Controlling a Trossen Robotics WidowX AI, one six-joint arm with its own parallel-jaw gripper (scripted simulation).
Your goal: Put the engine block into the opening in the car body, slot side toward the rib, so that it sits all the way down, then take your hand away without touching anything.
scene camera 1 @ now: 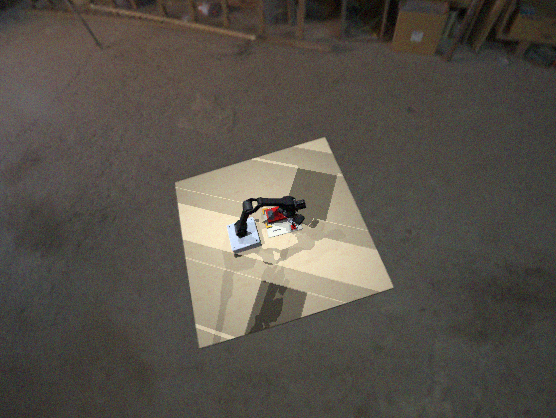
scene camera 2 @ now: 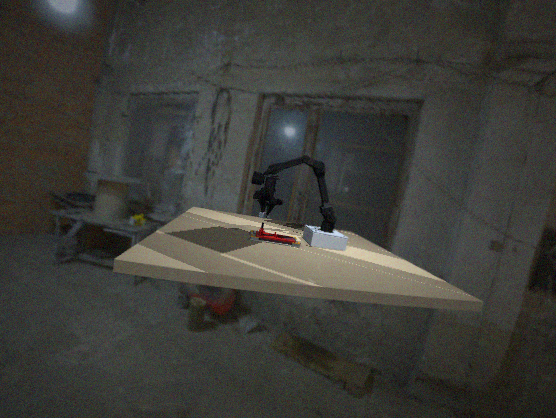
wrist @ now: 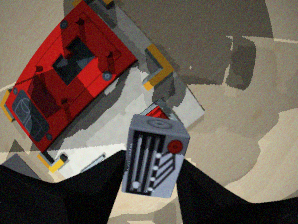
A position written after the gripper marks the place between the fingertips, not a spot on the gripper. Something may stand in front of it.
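Gripper [wrist: 152,160] carrying an engine block [wrist: 156,149].
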